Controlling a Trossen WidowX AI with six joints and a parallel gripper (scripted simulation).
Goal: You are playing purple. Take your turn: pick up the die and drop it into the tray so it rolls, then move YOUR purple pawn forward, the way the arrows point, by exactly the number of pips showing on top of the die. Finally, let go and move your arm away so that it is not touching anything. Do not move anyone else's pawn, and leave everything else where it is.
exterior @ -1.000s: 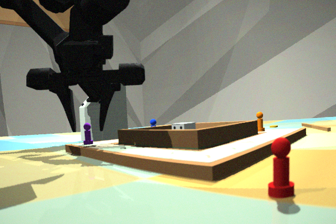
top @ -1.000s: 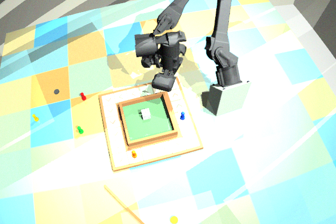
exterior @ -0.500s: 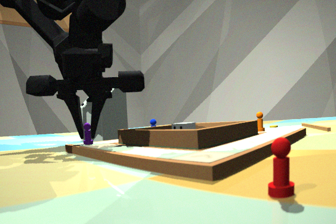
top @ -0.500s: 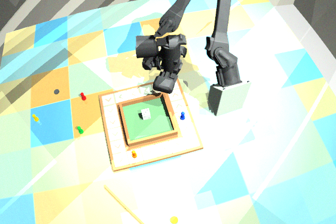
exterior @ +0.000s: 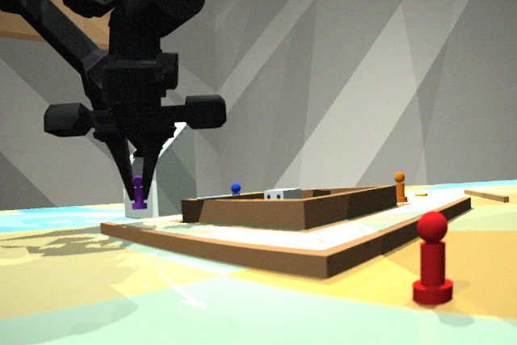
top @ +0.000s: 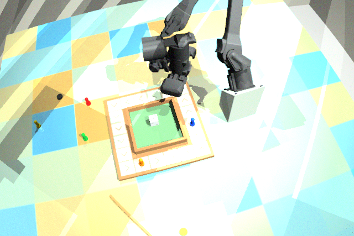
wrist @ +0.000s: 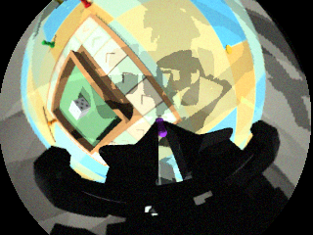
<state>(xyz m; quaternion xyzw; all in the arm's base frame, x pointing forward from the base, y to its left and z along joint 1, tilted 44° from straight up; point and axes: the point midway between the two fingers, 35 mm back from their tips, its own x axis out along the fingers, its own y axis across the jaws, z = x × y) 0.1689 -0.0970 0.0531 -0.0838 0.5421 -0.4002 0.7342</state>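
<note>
My gripper tip is 110 mm short of the white die, 100 mm to the right of it and 10 mm above it. From my gripper tip the other things lie so: purple pawn 10 mm above; green tray 110 mm to the left, 100 mm ahead, 30 mm below; blue pawn 130 mm to the left, 10 mm below, 10 mm behind.
</note>
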